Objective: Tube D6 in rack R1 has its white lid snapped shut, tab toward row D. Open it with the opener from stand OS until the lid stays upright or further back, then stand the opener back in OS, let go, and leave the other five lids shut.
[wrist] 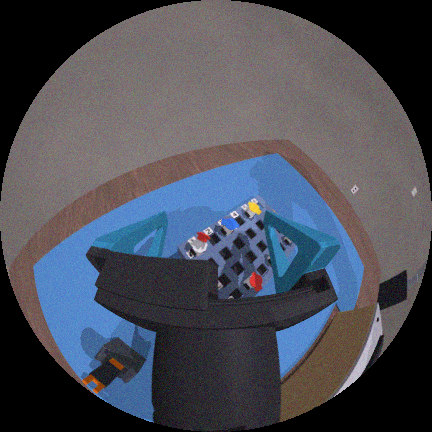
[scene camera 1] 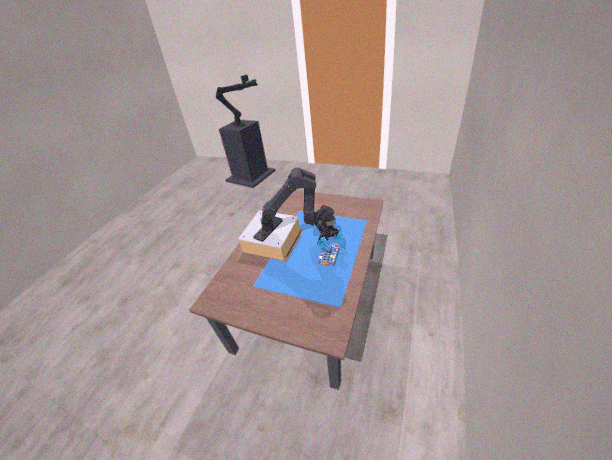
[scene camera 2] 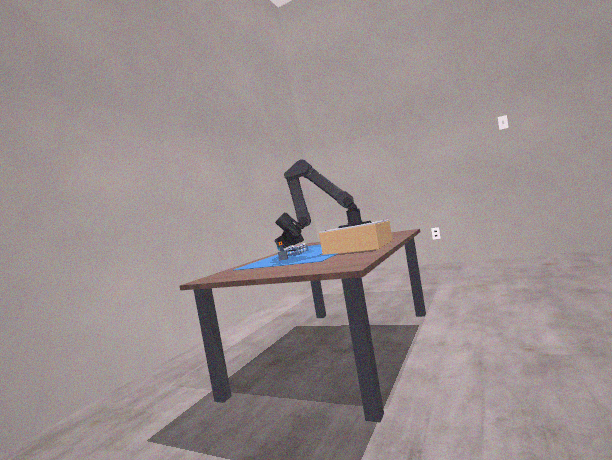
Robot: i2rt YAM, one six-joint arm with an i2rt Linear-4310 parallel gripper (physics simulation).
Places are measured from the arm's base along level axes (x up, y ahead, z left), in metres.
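Pixels of known places: gripper, fingertip midpoint: (wrist: 215,215) (scene camera 1: 336,248) (scene camera 2: 286,245); arm's base, link origin: (scene camera 1: 268,228) (scene camera 2: 355,225).
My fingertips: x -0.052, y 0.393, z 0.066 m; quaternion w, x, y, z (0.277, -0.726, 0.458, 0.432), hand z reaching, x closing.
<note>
For each thing: its top centre in the pictures, then the offset to it from my fingertips. Level surfaces: height alone.
- Rack R1, top centre: (wrist: 265,230) (scene camera 1: 328,249) (scene camera 2: 294,242) dx +0.008, dy -0.034, dz -0.035 m
- blue lid, top centre: (wrist: 230,223) dx -0.008, dy -0.009, dz -0.015 m
- yellow lid, top centre: (wrist: 253,206) dx -0.008, dy +0.000, dz -0.053 m
- blue mat, surface height: dx -0.050 m
- brown table, surface height: dx -0.053 m
The opener (scene camera 2: 280,243) (wrist: 102,373), black with orange parts, stands in the dark grey stand OS (scene camera 2: 283,255) (wrist: 133,368), at the lower left in the wrist view. Rack R1 (scene camera 1: 328,256) (wrist: 183,251) is blue-grey, with lettered and numbered holes. Its tubes show a red lid (wrist: 202,237), a blue lid (wrist: 230,223), a yellow lid (wrist: 254,208) and another red lid (wrist: 255,281). My gripper (scene camera 1: 333,242) (wrist: 215,215) is open and empty; its teal fingers are above the rack, away from the opener. The white lid of D6 cannot be made out; my right finger hides part of the rack.
The blue mat (scene camera 1: 300,282) (wrist: 65,270) lies on the brown table (scene camera 1: 275,320) (scene camera 2: 320,272). The arm stands on a wooden box (scene camera 1: 262,250) (scene camera 2: 350,241) with a white top. A second arm on a dark pedestal (scene camera 1: 245,152) stands apart behind the table in scene camera 1.
</note>
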